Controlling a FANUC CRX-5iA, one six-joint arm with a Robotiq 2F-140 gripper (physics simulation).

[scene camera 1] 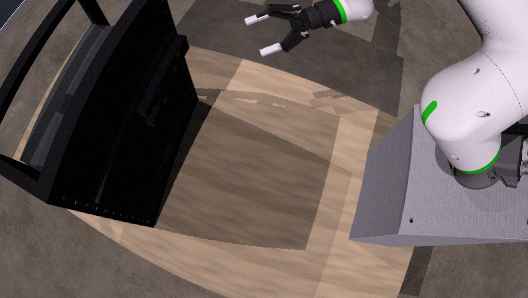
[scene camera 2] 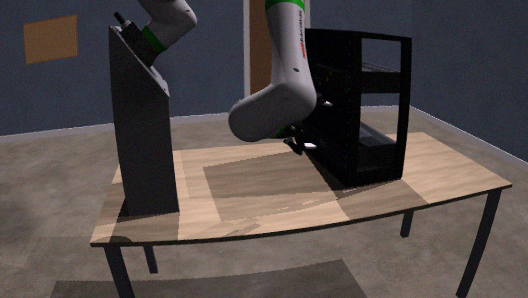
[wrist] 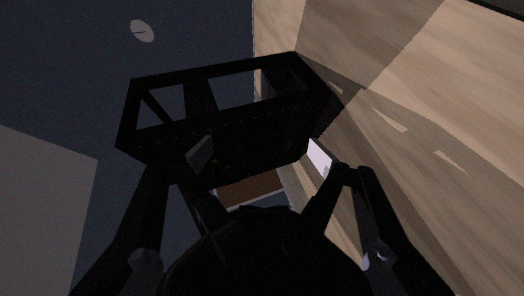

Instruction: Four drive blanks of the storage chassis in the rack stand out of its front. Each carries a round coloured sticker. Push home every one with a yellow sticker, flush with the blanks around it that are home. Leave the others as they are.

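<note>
The black rack (scene camera 1: pixel 44 186) (scene camera 2: pixel 406 110) (wrist: pixel 215 66) stands upright on the table, its front towards the robot's pedestal. The dark storage chassis (scene camera 1: pixel 172 59) is in the rack's front. Small, dim yellow stickers show on it: one yellow sticker (scene camera 1: pixel 179 54) in scene camera 1, one yellow sticker (scene camera 2: pixel 327 78) in scene camera 2, and one yellow sticker (wrist: pixel 228 167) in the wrist view. Which blanks stand out, and how far, is too dark to tell. My gripper (scene camera 1: pixel 263 34) (scene camera 2: pixel 317 125) (wrist: pixel 260 145) is open and empty, in front of the rack and apart from it.
The wooden table (scene camera 1: pixel 280 270) (scene camera 2: pixel 450 160) (wrist: pixel 480 80) carries the rack and the grey pedestal (scene camera 1: pixel 385 175) (scene camera 2: pixel 145 140) of the arm. The white arm (scene camera 1: pixel 465 95) (scene camera 2: pixel 290 100) hides part of the rack's front in scene camera 2. Dark shadows lie across the table between pedestal and rack.
</note>
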